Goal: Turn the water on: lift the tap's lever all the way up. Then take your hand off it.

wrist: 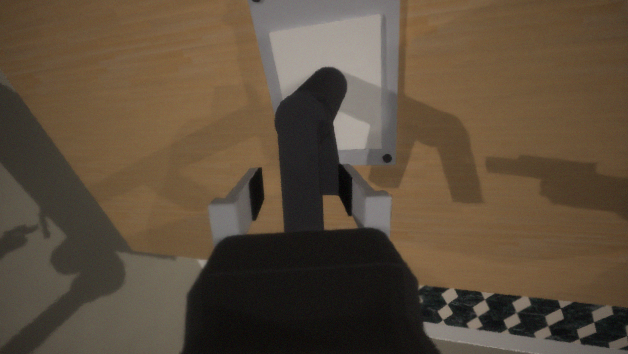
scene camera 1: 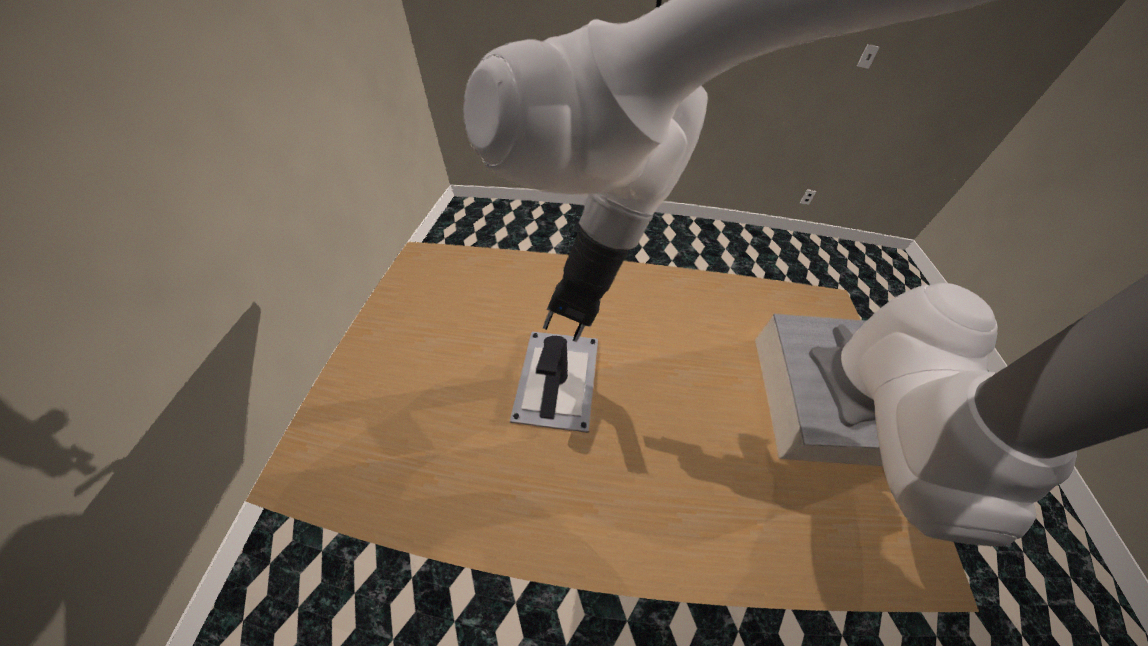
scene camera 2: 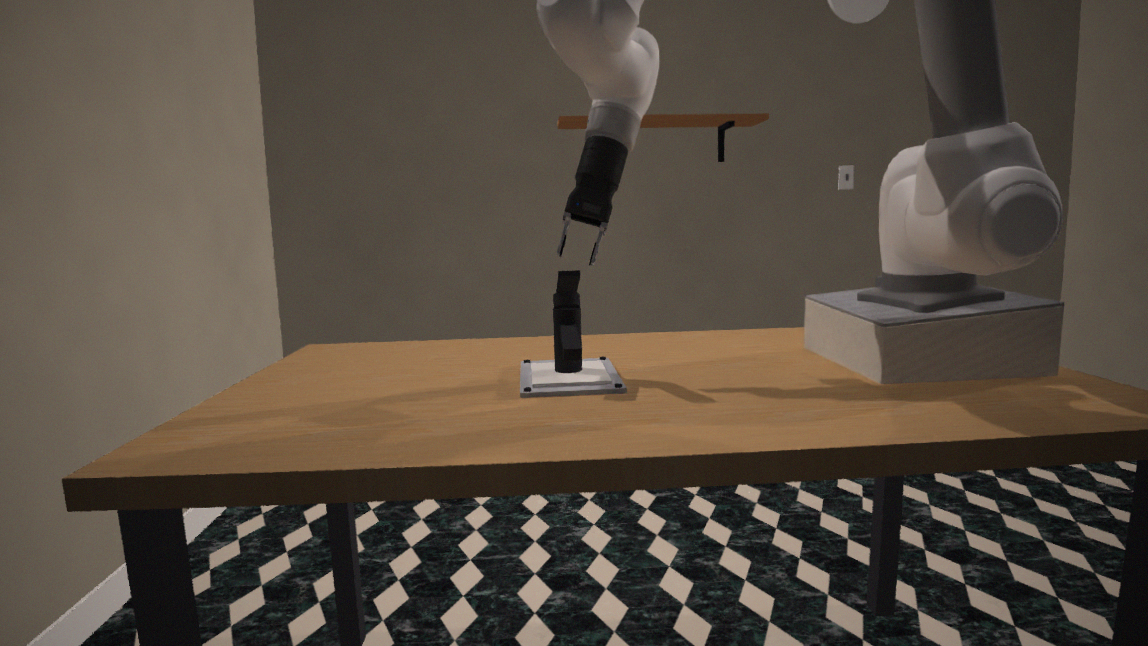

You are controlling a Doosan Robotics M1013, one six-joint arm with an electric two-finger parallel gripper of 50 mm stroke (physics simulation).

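Places are measured from the arm's base along level axes (x right, y back, z down), in millimetres.
Pixels of known places: gripper, between the fingertips: [wrist: 301, 181] [scene camera 1: 560, 331] [scene camera 2: 575, 259]; arm's base, origin of its link: [scene camera 1: 860, 382] [scene camera 2: 927, 299].
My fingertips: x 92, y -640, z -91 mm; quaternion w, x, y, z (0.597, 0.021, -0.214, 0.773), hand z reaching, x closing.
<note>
For each thing: its top centre in the pictures, then the offset to it from my fingertips. Level surfaces: height alone.
- grey base plate, centre of its top: [wrist: 328, 86] [scene camera 2: 568, 371] [scene camera 1: 557, 376] dx +17, dy -12, dz +196 mm
- tap body, centre of its top: [wrist: 307, 117] [scene camera 2: 566, 308] dx +17, dy -12, dz +84 mm
- spout, centre of its top: [wrist: 322, 168] [scene camera 2: 570, 328] [scene camera 1: 550, 386] dx -52, dy -24, dz +109 mm
- wooden table, height of its surface: dz +208 mm
The black tap stands upright on a grey base plate [scene camera 1: 553, 425] [scene camera 2: 573, 392] [wrist: 390, 75] with a white inner panel. Its lever [scene camera 1: 551, 358] [scene camera 2: 568, 281] [wrist: 301, 175] is tilted up from the top of the tap body [scene camera 2: 565, 321] [wrist: 331, 85]. The spout [scene camera 1: 549, 401] [scene camera 2: 570, 347] [wrist: 329, 170] shows below the lever. My gripper [scene camera 1: 561, 332] [scene camera 2: 576, 258] [wrist: 301, 181] is open and empty. In the scene camera 2 view its fingertips are a little above the lever's end, with a visible gap. In the wrist view the lever appears between the spread fingers, lower than them.
The tap's plate lies on a wooden table [scene camera 1: 449, 482] [scene camera 2: 401, 433]. The robot's base stands on a grey block [scene camera 1: 790, 385] [scene camera 2: 963, 353] at the right. A wooden shelf [scene camera 2: 690, 121] is on the back wall. Arm shadows cross the table and the left wall.
</note>
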